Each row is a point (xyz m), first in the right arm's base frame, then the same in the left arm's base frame.
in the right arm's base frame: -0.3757 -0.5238 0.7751
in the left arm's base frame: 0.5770 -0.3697 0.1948
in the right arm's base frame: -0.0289 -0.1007 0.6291
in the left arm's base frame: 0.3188 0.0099 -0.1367
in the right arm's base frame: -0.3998 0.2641 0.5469
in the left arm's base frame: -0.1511 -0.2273 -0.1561
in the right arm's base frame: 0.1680 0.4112 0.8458
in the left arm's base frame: -0.0971 0.4264 -0.0998
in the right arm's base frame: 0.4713 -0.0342 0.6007
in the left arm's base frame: 0.4414 0.4541 -0.3442
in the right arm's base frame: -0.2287 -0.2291 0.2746
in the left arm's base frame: 0.3850 -0.3398 -0.3720
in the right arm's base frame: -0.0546 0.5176 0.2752
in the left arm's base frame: -0.2452 0.0489 -0.5710
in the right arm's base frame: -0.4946 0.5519 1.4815
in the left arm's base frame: -0.5057 0.1394 0.6835
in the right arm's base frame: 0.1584 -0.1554 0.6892
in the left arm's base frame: 0.4347 0.1780 -0.1341
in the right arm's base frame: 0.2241 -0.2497 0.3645
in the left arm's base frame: 0.5646 0.0808 -0.4380
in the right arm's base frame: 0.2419 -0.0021 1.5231
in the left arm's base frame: 0.2758 0.6181 0.5779
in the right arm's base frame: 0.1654 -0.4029 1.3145
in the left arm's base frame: 0.6320 0.3445 0.4869
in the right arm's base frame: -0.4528 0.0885 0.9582
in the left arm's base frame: -0.0304 -0.1718 0.2742
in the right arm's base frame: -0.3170 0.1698 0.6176
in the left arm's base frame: -0.0372 -0.1584 -0.1011
